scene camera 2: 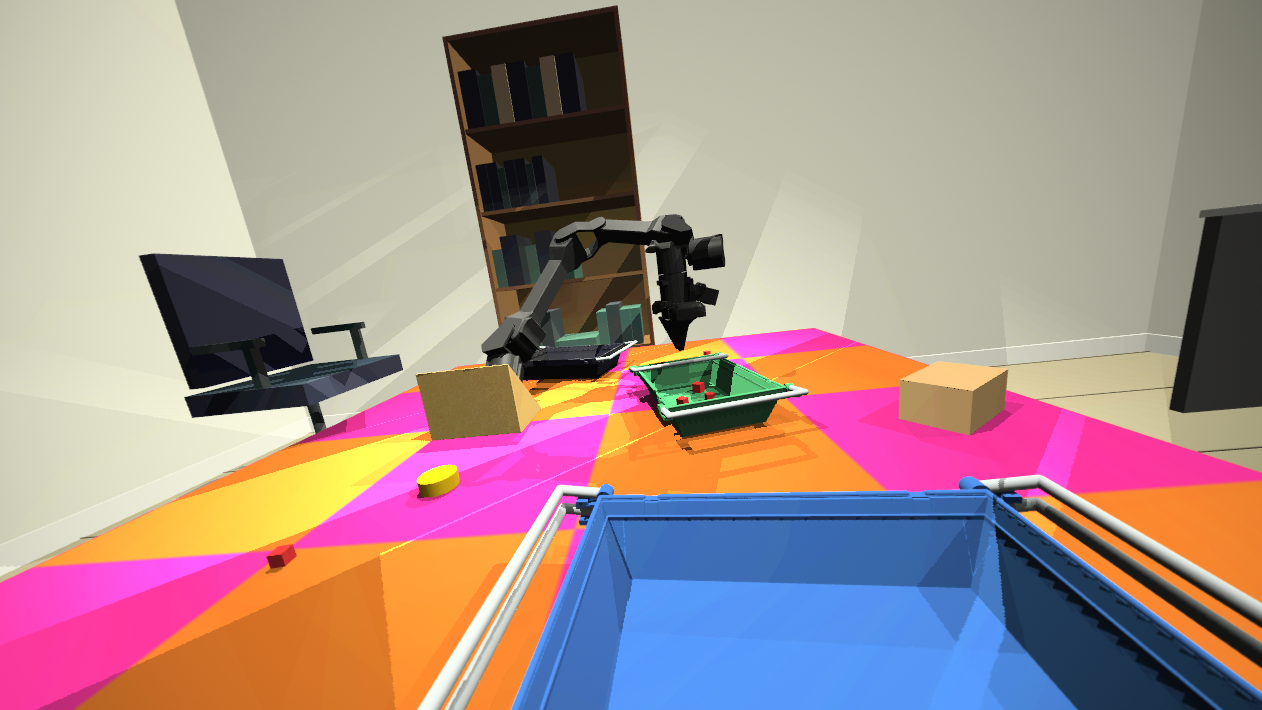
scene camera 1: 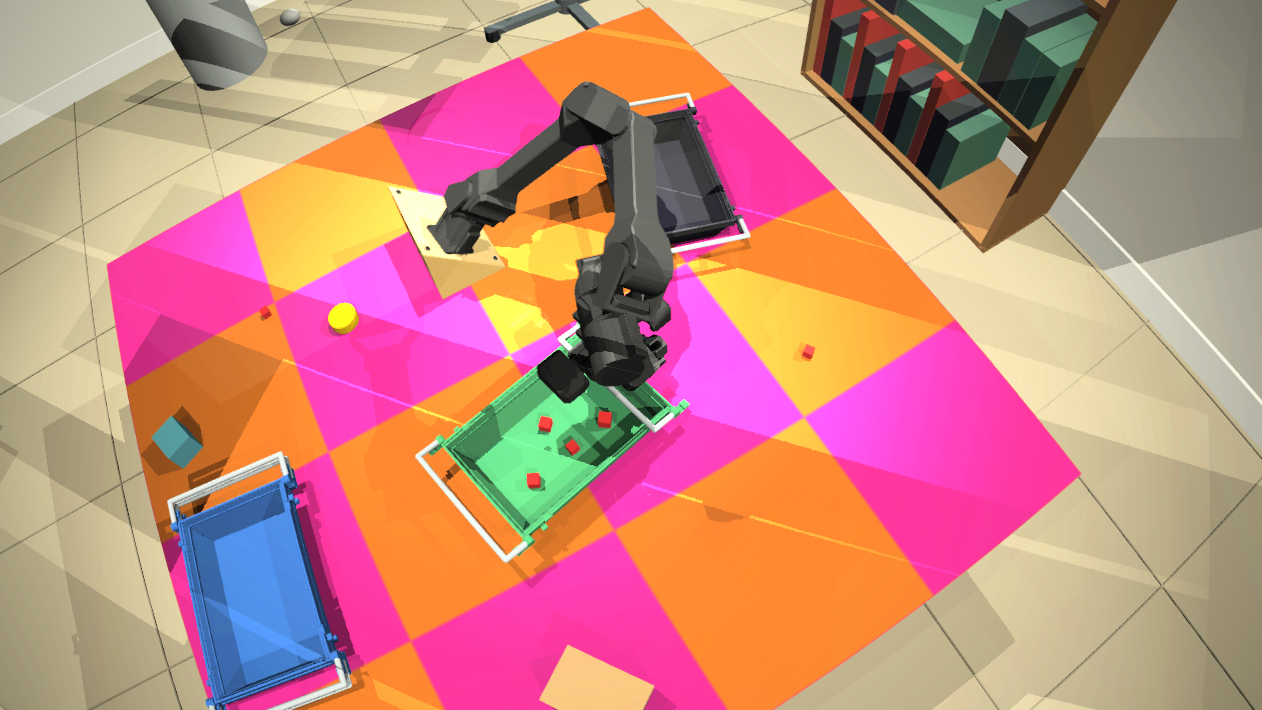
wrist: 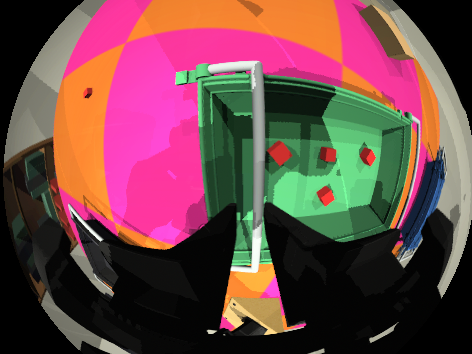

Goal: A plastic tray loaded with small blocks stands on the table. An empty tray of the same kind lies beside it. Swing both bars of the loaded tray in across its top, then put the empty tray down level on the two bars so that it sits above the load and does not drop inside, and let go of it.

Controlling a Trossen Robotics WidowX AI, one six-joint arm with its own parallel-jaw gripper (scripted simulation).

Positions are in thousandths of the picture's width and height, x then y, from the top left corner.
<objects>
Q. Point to a yellow disc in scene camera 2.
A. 347, 678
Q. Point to a teal cube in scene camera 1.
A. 141, 626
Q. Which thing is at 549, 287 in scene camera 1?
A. A dark tray.
</objects>
